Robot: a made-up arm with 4 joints.
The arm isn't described. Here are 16 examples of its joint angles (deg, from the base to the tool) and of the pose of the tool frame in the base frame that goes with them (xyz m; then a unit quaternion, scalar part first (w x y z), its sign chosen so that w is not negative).
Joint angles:
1: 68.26 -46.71 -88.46 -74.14
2: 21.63 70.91 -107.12 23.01
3: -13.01 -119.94 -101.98 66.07
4: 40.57 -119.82 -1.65 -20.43
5: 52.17 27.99 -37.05 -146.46
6: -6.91 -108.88 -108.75 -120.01
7: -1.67 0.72 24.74 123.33
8: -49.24 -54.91 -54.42 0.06
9: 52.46 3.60 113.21 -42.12
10: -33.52 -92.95 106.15 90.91
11: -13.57 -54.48 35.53 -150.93
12: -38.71 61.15 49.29 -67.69
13: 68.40 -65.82 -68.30 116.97
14: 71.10 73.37 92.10 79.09
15: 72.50 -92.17 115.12 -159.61
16: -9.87 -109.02 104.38 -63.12
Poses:
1: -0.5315 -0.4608 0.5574 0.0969 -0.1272 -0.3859 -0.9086
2: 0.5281 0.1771 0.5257 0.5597 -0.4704 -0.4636 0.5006
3: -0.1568 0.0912 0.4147 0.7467 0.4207 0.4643 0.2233
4: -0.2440 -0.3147 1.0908 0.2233 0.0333 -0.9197 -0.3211
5: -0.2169 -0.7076 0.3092 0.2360 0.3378 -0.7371 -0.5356
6: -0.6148 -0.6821 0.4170 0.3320 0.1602 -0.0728 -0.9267
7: -0.2088 -0.3703 0.8342 0.4852 -0.1853 -0.6075 -0.6010
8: 0.0810 -0.0754 0.0898 0.8496 -0.3618 0.1123 0.3669
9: -0.3611 -0.1209 0.0001 0.2440 -0.0098 0.7175 -0.6523
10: -0.1745 -0.1584 0.9375 0.1952 -0.8129 -0.0494 -0.5466
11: -0.6518 0.0429 0.8328 0.1442 -0.2523 -0.8849 -0.3641
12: 0.6068 -0.0758 0.6745 0.9956 0.0611 -0.0501 -0.0513
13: 0.1307 -0.4248 0.0619 0.8053 0.0844 0.5306 -0.2505
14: 0.0134 -0.3141 0.4182 0.3059 -0.3593 -0.1220 -0.8732
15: 0.0065 0.4808 0.5469 0.5297 -0.3708 -0.4569 0.6108
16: -0.7882 0.0272 0.7909 0.1161 0.1119 -0.8438 0.5119
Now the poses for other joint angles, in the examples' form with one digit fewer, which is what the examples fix.
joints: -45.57 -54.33 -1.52 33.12
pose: 0.140 -0.399 0.333 0.940 -0.282 0.056 -0.185
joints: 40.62 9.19 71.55 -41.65
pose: -0.226 -0.206 -0.084 0.508 -0.058 0.773 -0.376
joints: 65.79 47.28 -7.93 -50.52
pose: -0.002 -0.299 -0.323 0.636 -0.318 0.659 0.245
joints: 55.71 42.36 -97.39 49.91
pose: 0.476 0.133 0.251 0.845 0.006 -0.174 0.506
